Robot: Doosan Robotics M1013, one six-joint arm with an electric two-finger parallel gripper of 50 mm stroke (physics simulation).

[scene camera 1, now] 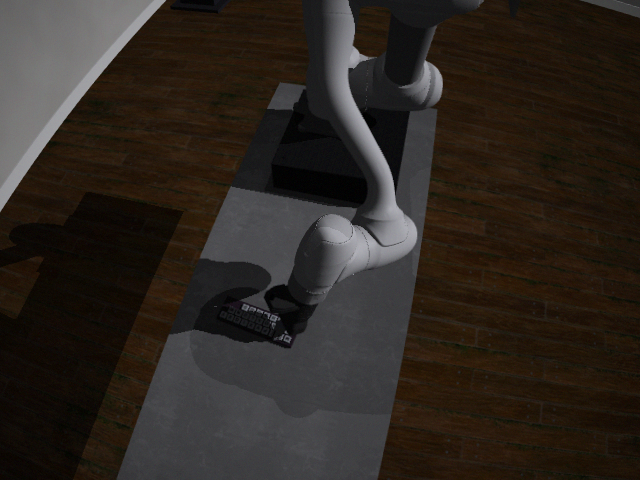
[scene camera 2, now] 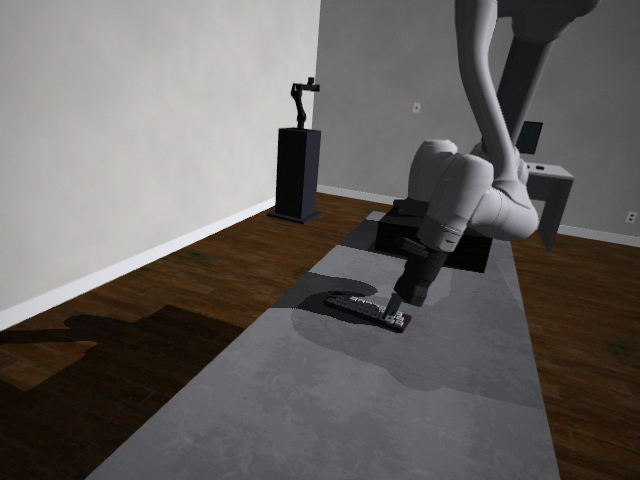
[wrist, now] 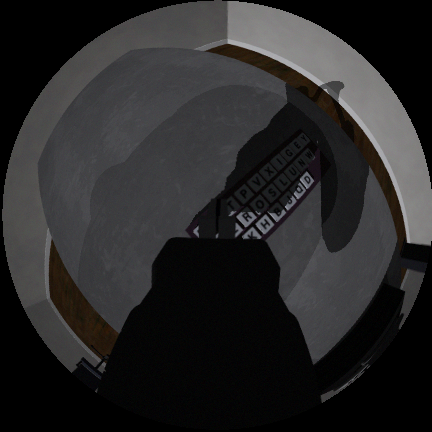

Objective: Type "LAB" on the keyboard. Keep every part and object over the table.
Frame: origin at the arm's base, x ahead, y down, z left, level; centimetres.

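Seen in the pictures: gripper, fingertip midpoint: [scene camera 1: 275, 337] [scene camera 2: 386, 319] [wrist: 218, 208]; arm's base at its link origin: [scene camera 2: 425, 212].
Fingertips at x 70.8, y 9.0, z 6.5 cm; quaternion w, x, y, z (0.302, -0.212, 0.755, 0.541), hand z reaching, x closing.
Pixels of each thing's top centre, then the offset from my fingertips to it. Level surfaces: height alone.
- dark keyboard with a purple edge, top centre: [wrist: 274, 189] [scene camera 2: 366, 306] [scene camera 1: 257, 319] dx -3.0, dy +0.0, dz -6.0 cm
- grey table at its surface level: dy +1.8 cm
- L key at its top centre: [wrist: 282, 181] dx -3.1, dy +0.0, dz -7.5 cm
- B key at its top centre: [wrist: 277, 211] dx -4.9, dy +0.0, dz -4.4 cm
- T key at its top centre: [wrist: 230, 205] dx -0.7, dy +0.1, dz -1.1 cm
A dark keyboard with a purple edge [scene camera 1: 248, 317] [scene camera 2: 361, 308] [wrist: 272, 192] lies flat on the grey table [scene camera 1: 289, 439] [scene camera 2: 310, 413] [wrist: 150, 75]. In the wrist view the L key [wrist: 283, 181] is in the middle row and the B key [wrist: 277, 212] in the row nearer the gripper body. My gripper [scene camera 1: 280, 331] [scene camera 2: 388, 315] [wrist: 218, 208] is shut and empty. Its fingertips are low over one end of the keyboard, beside the T key [wrist: 230, 206]. The fingers hide the A key there. I cannot tell whether the tips touch a key.
The black base block [scene camera 1: 315, 178] [scene camera 2: 467, 255] stands at the far end of the table. The white arm reaches over the table from there. Arm shadows darken much of the keyboard. A dark pedestal [scene camera 2: 297, 175] with a small black arm stands on the floor beyond the table.
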